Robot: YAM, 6 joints.
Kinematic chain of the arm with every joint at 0, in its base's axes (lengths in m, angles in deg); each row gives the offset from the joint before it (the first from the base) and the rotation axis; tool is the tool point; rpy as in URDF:
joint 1: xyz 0 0 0.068 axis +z
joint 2: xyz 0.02 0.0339 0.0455 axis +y
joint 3: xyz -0.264 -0.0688 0 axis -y
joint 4: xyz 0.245 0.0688 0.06 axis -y
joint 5: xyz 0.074 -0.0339 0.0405 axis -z
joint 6: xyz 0.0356 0 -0.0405 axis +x
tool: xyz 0 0 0 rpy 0 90 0
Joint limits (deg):
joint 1: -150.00..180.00
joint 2: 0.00..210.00
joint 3: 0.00..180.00
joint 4: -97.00..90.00
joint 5: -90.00..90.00
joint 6: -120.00..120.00
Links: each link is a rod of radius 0.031 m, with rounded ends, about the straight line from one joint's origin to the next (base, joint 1, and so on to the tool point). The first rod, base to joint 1, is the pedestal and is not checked.
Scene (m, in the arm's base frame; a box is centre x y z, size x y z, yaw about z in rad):
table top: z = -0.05
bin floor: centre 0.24 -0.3 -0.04 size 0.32 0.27 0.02 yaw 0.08
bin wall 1: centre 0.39 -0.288 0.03 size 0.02 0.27 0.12 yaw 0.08
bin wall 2: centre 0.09 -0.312 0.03 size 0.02 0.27 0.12 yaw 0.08
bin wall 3: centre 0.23 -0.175 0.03 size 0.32 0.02 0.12 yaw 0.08
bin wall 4: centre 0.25 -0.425 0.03 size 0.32 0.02 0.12 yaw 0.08
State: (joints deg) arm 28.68 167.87 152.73 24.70 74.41 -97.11
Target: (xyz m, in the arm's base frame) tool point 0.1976 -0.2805 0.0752
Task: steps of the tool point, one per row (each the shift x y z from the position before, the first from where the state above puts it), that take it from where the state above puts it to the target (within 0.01 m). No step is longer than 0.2 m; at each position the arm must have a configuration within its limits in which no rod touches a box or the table.
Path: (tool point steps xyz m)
1: 0.0243 -0.1429 0.0640
2: -0.0271 -0.1397 0.0565
3: -0.0717 -0.1174 0.0454
4: -0.0394 -0.0713 -0.0787
5: -0.0664 -0.0524 -0.0738
6: -0.0845 -0.0257 -0.0642
7: -0.0916 0.0049 -0.0508

